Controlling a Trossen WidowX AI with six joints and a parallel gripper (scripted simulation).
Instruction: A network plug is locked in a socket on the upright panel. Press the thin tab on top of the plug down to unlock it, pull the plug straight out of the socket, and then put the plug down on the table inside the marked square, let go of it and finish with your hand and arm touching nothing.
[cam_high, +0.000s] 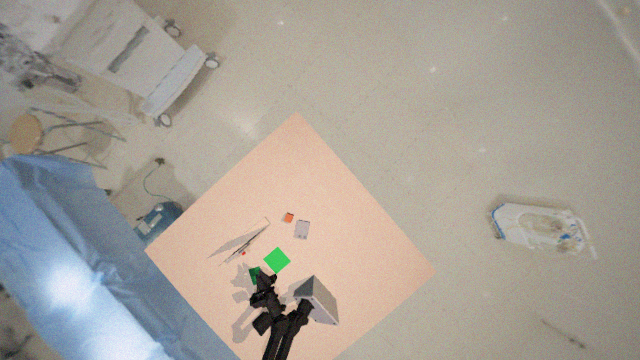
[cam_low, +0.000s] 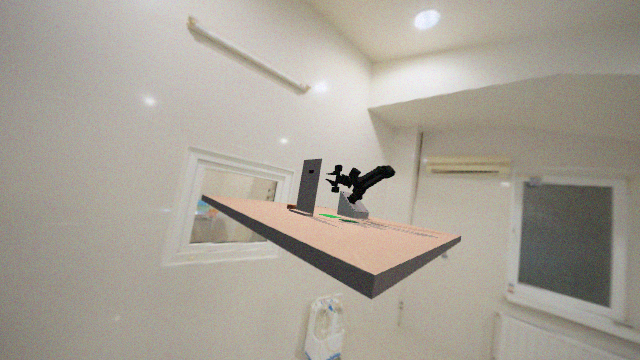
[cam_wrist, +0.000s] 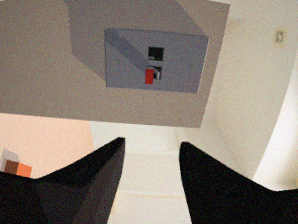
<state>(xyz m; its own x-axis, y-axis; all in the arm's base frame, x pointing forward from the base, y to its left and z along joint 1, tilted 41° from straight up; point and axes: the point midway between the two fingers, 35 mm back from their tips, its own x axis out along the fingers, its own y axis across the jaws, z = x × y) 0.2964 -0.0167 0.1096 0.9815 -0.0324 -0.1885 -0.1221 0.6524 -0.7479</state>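
The network plug is 120 mm ahead of my gripper tip and 10 mm to the left of it. The rest, counted from my gripper tip: green marked square: 70 mm behind, 20 mm to the left, 250 mm below; grey upright panel: 140 mm ahead, 20 mm to the left, 100 mm below; dark green patch: 80 mm behind, 180 mm to the left, 250 mm below.
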